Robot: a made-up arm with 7 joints.
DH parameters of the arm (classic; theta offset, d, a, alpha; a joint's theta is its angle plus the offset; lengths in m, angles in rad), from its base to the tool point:
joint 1: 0 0.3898 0 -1.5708
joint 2: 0 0 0 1.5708
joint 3: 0 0.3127 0.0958 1.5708
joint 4: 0 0 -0.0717 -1.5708
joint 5: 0 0.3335 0 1.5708
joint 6: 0 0 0.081 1.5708
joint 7: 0 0 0 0
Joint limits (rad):
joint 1: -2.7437..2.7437
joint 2: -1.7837..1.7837
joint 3: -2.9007..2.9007
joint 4: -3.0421..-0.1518
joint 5: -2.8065..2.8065
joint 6: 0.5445..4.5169
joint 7: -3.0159..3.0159
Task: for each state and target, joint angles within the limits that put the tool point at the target. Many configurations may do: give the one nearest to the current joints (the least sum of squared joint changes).
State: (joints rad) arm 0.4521 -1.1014 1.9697 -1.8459 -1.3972 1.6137 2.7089
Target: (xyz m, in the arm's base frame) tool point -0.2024 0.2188 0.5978
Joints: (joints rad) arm 0.8428 -1.4723 1.0101 -2.6096 -1.3593 1.3165 2.7089
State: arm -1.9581 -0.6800 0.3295 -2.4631 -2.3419 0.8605 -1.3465
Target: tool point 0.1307 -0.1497 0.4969
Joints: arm -1.4738 -1.0841 0.5843 -3.0421 -2.3675 1.6147 -1.3465
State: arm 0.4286 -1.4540 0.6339 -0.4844 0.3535 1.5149 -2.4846
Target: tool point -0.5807 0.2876 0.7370
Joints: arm -0.0658 -1.3916 0.8026 -0.7771 0.3555 1.4332 -2.4846
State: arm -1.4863 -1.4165 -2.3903 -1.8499 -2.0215 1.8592 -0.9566
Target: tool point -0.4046 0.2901 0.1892
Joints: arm -1.5756 -1.2319 -2.2333 -1.9778 -2.0299 1.9219 -0.9566
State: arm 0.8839 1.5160 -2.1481 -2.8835 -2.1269 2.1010 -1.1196
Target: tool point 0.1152 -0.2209 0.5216
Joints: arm 0.7616 1.4633 -2.2118 -2.8158 -2.1224 2.0558 -1.1196
